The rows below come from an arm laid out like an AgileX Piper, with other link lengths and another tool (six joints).
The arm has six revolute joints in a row. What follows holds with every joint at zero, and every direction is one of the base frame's.
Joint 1 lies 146.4 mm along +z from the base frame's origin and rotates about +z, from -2.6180 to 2.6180 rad.
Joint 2 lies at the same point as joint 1 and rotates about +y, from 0.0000 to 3.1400 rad.
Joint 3 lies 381.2 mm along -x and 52.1 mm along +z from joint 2 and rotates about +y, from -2.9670 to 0.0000 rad.
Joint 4 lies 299.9 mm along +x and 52.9 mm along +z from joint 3 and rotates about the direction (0.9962, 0, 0.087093), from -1.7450 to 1.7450 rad.
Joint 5 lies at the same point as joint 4 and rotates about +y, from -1.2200 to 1.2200 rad.
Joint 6 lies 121.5 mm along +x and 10.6 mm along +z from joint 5 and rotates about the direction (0.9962, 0, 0.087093), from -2.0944 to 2.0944 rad.
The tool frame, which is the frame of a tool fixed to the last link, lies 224.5 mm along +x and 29.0 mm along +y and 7.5 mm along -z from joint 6; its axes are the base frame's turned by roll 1.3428, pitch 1.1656 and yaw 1.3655 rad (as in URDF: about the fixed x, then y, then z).
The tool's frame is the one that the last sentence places.
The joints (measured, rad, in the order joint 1, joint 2, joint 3, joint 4, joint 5, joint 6), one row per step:
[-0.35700, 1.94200, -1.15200, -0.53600, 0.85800, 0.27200]
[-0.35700, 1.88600, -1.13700, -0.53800, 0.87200, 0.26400]
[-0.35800, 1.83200, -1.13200, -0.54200, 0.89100, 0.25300]
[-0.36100, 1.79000, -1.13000, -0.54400, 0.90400, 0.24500]
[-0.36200, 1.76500, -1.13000, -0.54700, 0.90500, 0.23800]
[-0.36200, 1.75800, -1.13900, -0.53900, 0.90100, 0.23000]
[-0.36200, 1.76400, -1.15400, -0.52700, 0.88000, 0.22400]
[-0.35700, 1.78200, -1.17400, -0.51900, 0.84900, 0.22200]
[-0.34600, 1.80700, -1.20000, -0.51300, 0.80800, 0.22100]
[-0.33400, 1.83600, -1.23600, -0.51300, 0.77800, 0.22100]
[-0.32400, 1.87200, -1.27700, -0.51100, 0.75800, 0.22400]
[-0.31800, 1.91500, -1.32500, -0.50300, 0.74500, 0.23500]
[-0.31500, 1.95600, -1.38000, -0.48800, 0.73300, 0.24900]
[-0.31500, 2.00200, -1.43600, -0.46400, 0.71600, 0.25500]
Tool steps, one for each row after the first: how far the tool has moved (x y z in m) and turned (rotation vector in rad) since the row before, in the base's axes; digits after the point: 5 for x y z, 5 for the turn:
[-0.00385, -0.00094, 0.02109, -0.01540, -0.02185, 0.00304]
[-0.00266, -0.00302, 0.02278, -0.01958, -0.02294, 0.00354]
[-0.00192, -0.00288, 0.01790, -0.01516, -0.02169, -0.00023]
[0.00142, -0.00215, 0.01110, -0.01125, -0.01851, 0.00644]
[0.00585, 0.00021, 0.00508, 0.00029, -0.01741, 0.00482]
[0.01337, 0.00038, 0.00118, 0.00481, -0.02825, 0.00855]
[0.01920, 0.00080, -0.00177, 0.00339, -0.03129, 0.01623]
[0.02603, 0.00231, -0.00227, 0.00158, -0.03924, 0.02646]
[0.02610, 0.00069, -0.00039, -0.00420, -0.03367, 0.02480]
[0.02367, 0.00046, -0.00289, -0.00046, -0.02463, 0.01493]
[0.02279, -0.00023, -0.00530, 0.00689, -0.02338, -0.00199]
[0.02484, -0.00078, -0.00253, 0.01098, -0.03415, -0.01134]
[0.02534, -0.00021, -0.00558, 0.01752, -0.03403, -0.00949]

